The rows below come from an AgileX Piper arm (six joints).
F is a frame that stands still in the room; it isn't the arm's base.
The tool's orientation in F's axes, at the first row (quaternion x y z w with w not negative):
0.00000, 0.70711, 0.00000, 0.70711
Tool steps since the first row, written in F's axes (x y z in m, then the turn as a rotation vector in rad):
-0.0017, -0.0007, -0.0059, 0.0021, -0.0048, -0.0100
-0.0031, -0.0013, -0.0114, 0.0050, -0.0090, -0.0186
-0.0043, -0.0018, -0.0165, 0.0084, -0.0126, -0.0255
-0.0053, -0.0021, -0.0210, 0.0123, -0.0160, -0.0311
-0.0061, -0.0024, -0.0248, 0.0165, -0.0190, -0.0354
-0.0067, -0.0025, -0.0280, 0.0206, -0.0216, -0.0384
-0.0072, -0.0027, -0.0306, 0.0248, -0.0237, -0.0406
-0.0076, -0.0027, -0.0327, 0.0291, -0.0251, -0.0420
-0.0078, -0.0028, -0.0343, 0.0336, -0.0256, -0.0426
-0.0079, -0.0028, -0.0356, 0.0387, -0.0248, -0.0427
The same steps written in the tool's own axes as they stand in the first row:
0.0059, -0.0007, -0.0017, 0.0100, -0.0048, 0.0021
0.0114, -0.0013, -0.0031, 0.0186, -0.0090, 0.0050
0.0165, -0.0018, -0.0043, 0.0255, -0.0126, 0.0084
0.0210, -0.0021, -0.0053, 0.0311, -0.0160, 0.0123
0.0248, -0.0024, -0.0061, 0.0354, -0.0190, 0.0165
0.0280, -0.0025, -0.0067, 0.0384, -0.0216, 0.0206
0.0306, -0.0027, -0.0072, 0.0406, -0.0237, 0.0248
0.0327, -0.0027, -0.0076, 0.0420, -0.0251, 0.0291
0.0343, -0.0028, -0.0078, 0.0426, -0.0256, 0.0336
0.0356, -0.0028, -0.0079, 0.0427, -0.0248, 0.0387

